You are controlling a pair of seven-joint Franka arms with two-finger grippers.
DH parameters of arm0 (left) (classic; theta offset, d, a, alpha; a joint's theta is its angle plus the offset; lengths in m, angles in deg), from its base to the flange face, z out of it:
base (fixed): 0 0 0 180
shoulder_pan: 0 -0.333 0 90
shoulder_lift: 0 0 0 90
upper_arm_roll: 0 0.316 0.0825 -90
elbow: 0 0 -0.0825 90
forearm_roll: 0 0.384 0 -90
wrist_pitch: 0 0 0.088 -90
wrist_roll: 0 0.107 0 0
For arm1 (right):
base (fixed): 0 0 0 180
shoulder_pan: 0 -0.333 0 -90
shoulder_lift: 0 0 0 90
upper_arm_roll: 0 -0.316 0.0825 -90
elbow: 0 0 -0.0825 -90
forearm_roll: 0 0.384 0 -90
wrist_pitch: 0 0 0.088 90
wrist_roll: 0 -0.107 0 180
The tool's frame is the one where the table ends.
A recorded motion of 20 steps. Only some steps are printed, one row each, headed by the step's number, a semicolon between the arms.
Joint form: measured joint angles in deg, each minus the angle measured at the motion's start. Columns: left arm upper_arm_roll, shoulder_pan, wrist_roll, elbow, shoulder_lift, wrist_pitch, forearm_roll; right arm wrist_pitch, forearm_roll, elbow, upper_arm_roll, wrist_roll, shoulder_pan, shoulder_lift.
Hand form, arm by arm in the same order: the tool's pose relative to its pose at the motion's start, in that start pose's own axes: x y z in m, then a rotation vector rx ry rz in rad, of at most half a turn. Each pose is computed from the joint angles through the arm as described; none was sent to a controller.
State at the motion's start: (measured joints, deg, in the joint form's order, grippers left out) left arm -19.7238 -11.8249 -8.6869 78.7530 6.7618 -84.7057 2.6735; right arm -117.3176 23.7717 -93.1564 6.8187 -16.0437 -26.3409 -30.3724
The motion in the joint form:
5: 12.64 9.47 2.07 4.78 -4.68 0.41 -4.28; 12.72 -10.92 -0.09 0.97 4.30 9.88 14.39
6: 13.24 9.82 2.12 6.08 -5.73 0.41 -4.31; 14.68 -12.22 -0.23 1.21 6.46 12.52 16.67
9: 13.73 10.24 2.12 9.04 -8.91 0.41 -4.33; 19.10 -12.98 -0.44 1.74 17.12 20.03 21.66
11: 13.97 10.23 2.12 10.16 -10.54 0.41 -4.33; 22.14 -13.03 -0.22 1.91 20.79 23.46 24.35
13: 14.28 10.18 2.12 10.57 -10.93 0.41 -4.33; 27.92 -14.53 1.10 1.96 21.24 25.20 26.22
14: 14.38 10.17 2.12 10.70 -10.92 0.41 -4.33; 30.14 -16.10 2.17 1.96 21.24 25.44 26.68
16: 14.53 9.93 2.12 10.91 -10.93 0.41 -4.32; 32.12 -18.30 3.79 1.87 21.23 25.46 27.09
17: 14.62 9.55 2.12 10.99 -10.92 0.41 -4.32; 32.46 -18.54 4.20 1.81 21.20 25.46 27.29
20: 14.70 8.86 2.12 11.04 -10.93 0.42 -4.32; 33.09 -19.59 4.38 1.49 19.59 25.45 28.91
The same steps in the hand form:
5: -0.0228 -0.0137 -0.0036 -0.0376 -0.0200 -0.0104; -0.0153 0.0944 -0.1727 -0.0885 0.0815 -0.0231
6: -0.0283 -0.0158 -0.0031 -0.0352 -0.0242 -0.0138; -0.0196 0.1229 -0.2008 -0.0981 0.0940 -0.0236
9: -0.0458 -0.0163 -0.0090 -0.0301 -0.0201 -0.0151; -0.0359 0.1995 -0.2641 -0.0879 0.1161 -0.0900
11: -0.0548 -0.0187 -0.0148 -0.0284 -0.0111 -0.0195; -0.0526 0.2314 -0.2952 -0.0771 0.1223 -0.1022
13: -0.0566 -0.0221 -0.0150 -0.0281 -0.0113 -0.0259; -0.0730 0.2466 -0.3173 -0.0927 0.0807 -0.0874
14: -0.0565 -0.0231 -0.0139 -0.0280 -0.0137 -0.0278; -0.0800 0.2494 -0.3269 -0.1178 0.0677 -0.0848
16: -0.0562 -0.0267 -0.0123 -0.0278 -0.0172 -0.0347; -0.0871 0.2496 -0.3403 -0.1554 0.0662 -0.0860
17: -0.0557 -0.0310 -0.0115 -0.0279 -0.0187 -0.0429; -0.0892 0.2484 -0.3446 -0.1595 0.0704 -0.0874
20: -0.0553 -0.0380 -0.0111 -0.0281 -0.0195 -0.0563; -0.1011 0.2449 -0.3581 -0.1741 0.0911 -0.0671

